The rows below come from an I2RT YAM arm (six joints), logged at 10 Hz.
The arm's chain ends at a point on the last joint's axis. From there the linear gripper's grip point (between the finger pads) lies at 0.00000 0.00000 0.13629 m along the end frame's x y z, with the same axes.
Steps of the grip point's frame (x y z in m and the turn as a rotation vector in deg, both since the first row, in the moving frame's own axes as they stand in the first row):
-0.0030 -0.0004 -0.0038 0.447 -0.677 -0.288
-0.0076 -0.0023 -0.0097 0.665 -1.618 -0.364
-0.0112 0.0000 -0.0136 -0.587 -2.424 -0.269
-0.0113 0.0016 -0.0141 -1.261 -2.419 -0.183
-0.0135 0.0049 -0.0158 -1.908 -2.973 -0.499
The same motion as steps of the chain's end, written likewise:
-0.0014 0.0007 -0.0038 0.447 -0.677 -0.288
-0.0037 -0.0007 -0.0096 0.665 -1.618 -0.364
-0.0054 -0.0014 -0.0135 -0.587 -2.424 -0.269
-0.0056 -0.0014 -0.0139 -1.261 -2.419 -0.183
-0.0065 0.0003 -0.0155 -1.908 -2.973 -0.499

